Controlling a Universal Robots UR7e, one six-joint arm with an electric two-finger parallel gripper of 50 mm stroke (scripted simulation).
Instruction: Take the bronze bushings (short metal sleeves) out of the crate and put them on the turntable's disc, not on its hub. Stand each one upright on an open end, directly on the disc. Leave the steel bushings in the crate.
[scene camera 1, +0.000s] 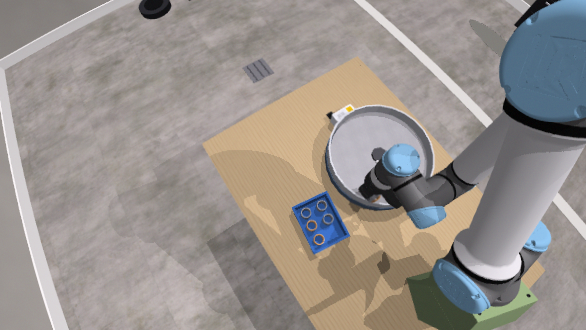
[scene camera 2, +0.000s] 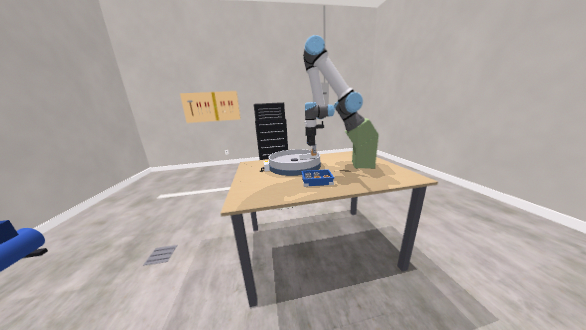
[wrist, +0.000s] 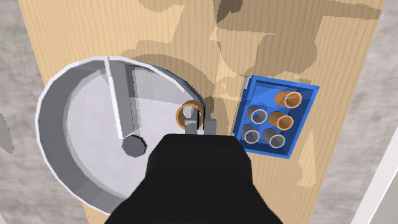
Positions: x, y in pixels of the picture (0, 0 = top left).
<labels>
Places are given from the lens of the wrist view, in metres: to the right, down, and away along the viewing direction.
my gripper (wrist: 201, 114): 0.00, 0.00, 0.17
turntable (wrist: 118, 166): -0.23, 0.16, 0.31
blue crate (wrist: 262, 89): 0.17, -0.06, 0.29
The marked spots on the blue crate and the turntable are 0.46 m apart.
</labels>
